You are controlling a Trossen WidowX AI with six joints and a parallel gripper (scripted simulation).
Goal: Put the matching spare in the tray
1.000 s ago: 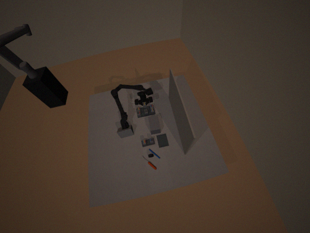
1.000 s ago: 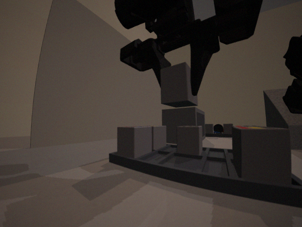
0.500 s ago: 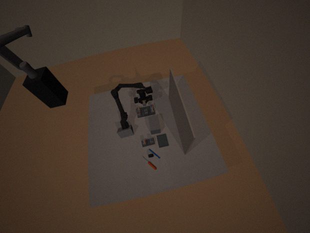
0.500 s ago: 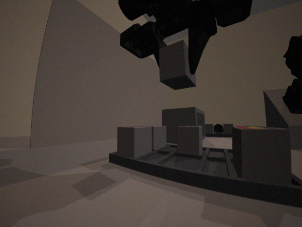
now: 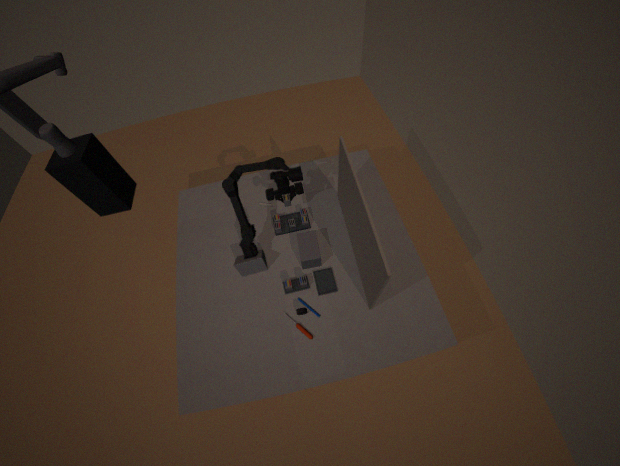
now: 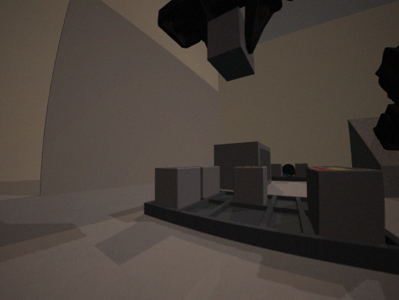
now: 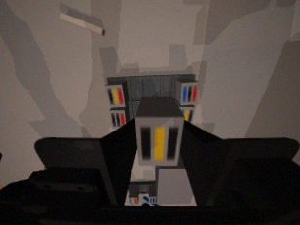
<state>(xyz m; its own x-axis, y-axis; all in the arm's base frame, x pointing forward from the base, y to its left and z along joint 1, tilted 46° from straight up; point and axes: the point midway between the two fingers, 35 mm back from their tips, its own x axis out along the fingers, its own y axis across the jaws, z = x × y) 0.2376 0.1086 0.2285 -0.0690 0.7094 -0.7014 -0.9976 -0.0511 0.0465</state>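
My gripper tip is 410 mm to the left of the dark tray, 160 mm above it and 110 mm short of it. Also, from my gripper tip: grey box: 240 mm to the right, 120 mm below, 60 mm ahead; then spare: 130 mm below, 70 mm ahead; then tall grey panel: 300 mm ahead, 250 mm to the right, 60 mm above.
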